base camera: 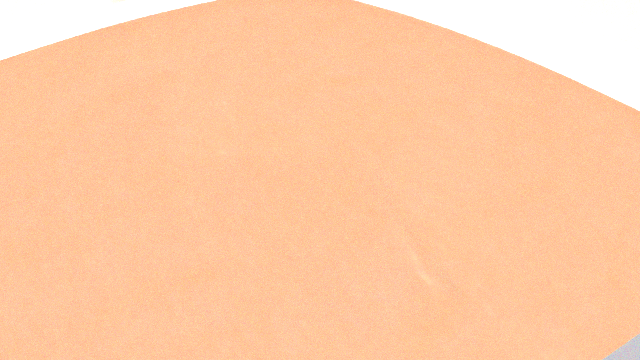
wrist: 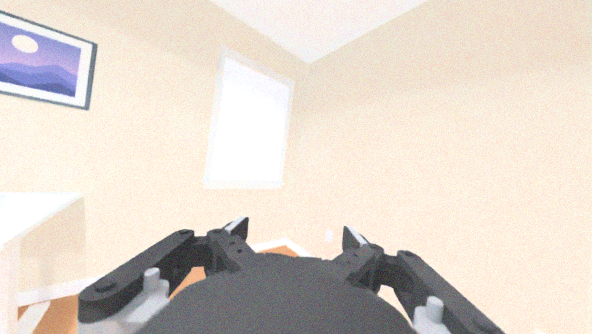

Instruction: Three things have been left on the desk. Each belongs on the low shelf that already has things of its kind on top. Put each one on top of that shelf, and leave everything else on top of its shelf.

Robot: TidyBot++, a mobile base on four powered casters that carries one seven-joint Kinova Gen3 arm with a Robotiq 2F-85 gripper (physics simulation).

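Places are measured from the arm's base along level axes (x ahead, y left, z up), in metres.
Pixels of known places: gripper, fingertip midpoint: (wrist: pixel 295 231).
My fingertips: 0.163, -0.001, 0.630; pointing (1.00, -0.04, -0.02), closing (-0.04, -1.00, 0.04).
Behind a point stands the place of what it marks, as x, y, z.
My gripper (wrist: pixel 295 231) @[0.163, -0.001, 0.630] is open and empty, with its two fingertips wide apart in front of the far wall. At the left edge of the wrist view, part of a white piece of furniture with a flat top (wrist: pixel 30 212) @[0.726, 1.158, 0.323] shows, which may be the desk. It stands to the left of the gripper and apart from it. No loose things can be made out on it. The low shelves and the things of the task do not show in either view.
The orange-brown floor (base camera: pixel 300 175) @[0.524, -0.017, -0.397] (wrist: pixel 62 315) @[0.954, 1.281, -0.396] meets white walls in the base camera view. In the wrist view a room corner lies ahead, with a bright window (wrist: pixel 250 127) @[1.812, 0.521, 1.020] and a framed mountain picture (wrist: pixel 40 62) @[0.956, 1.567, 1.095] on the left wall. A grey edge (base camera: pixel 629 350) shows at the lower right.
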